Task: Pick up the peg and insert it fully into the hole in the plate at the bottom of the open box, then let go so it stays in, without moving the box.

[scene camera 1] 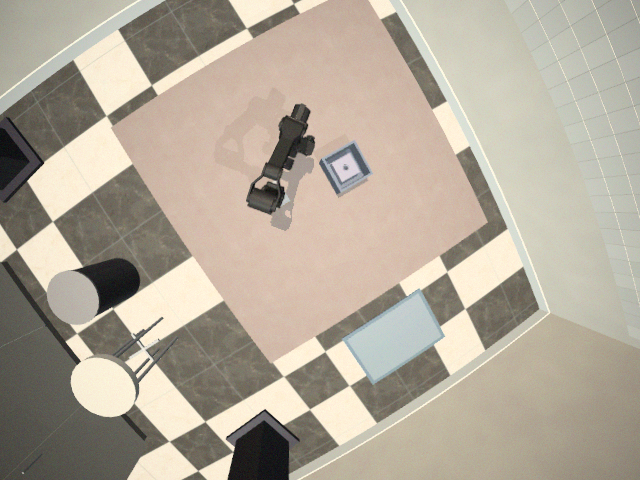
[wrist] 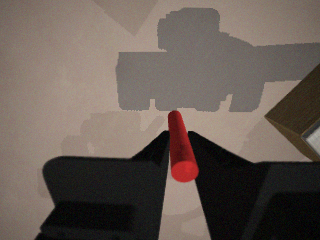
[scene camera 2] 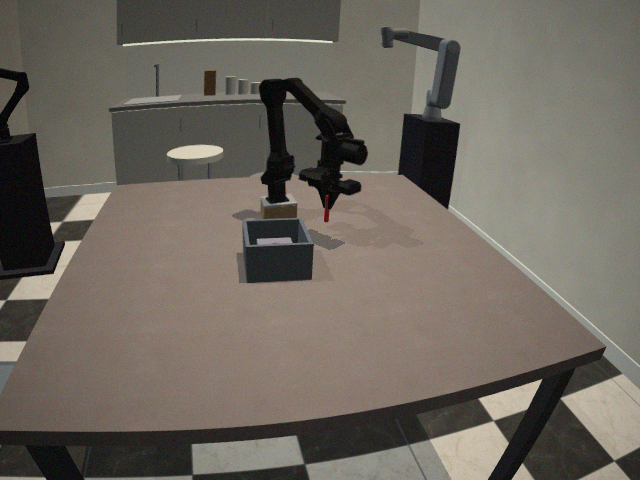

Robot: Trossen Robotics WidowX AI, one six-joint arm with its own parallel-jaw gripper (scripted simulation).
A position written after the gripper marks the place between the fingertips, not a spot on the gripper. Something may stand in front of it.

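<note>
Gripper (scene camera 2: pixel 327 208), also (wrist: pixel 178 136). Red peg (wrist: pixel 184 168). Grey-blue box (scene camera 2: pixel 293 261); out of frame in the wrist view.
</note>
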